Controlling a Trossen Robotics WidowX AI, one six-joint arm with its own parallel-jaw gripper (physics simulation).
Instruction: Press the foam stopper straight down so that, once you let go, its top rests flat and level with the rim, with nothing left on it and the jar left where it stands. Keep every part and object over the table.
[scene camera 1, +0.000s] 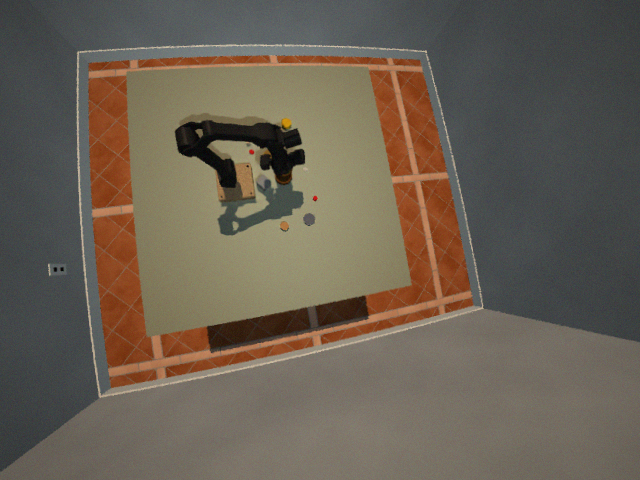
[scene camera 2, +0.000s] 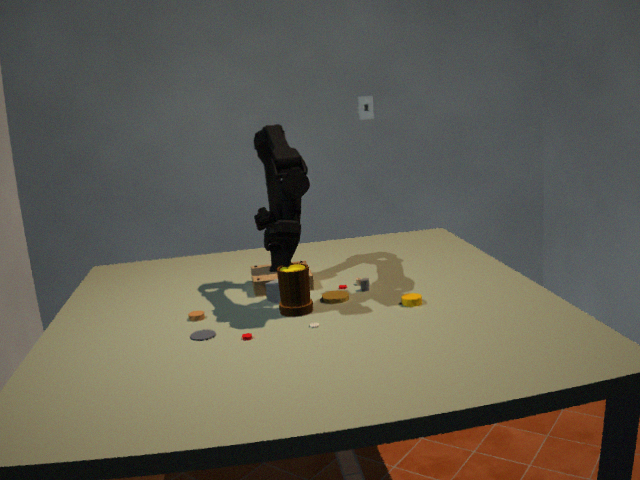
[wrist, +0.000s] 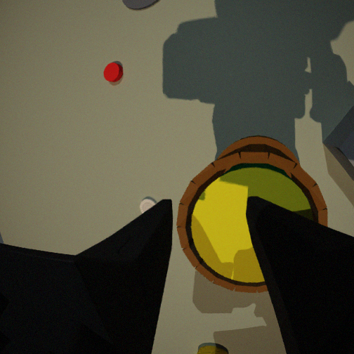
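Observation:
The brown slatted jar (scene camera 1: 283, 179) (scene camera 2: 294, 290) (wrist: 184, 210) stands upright on the table. The yellow foam stopper (scene camera 2: 293, 268) (wrist: 220, 215) sits inside its mouth, its top close to the rim. A dark gap and a bit of green side show along one edge in the wrist view; whether the top is exactly level I cannot tell. My gripper (scene camera 2: 281, 267) (wrist: 209, 207) is partly open with nothing between its fingers. In the wrist view one finger overlaps the stopper and the other is outside the jar's rim. Contact with the stopper cannot be seen.
A grey block (scene camera 1: 263, 181) (scene camera 2: 272, 291) (wrist: 345, 135) is close beside the jar, near the wooden base board (scene camera 1: 245, 180). A brown disc (scene camera 2: 334, 296), a yellow disc (scene camera 1: 286, 122) (scene camera 2: 411, 300), a red disc (scene camera 1: 314, 198) (scene camera 2: 247, 336) (wrist: 113, 72) and a dark grey disc (scene camera 1: 309, 219) (scene camera 2: 202, 335) lie around.

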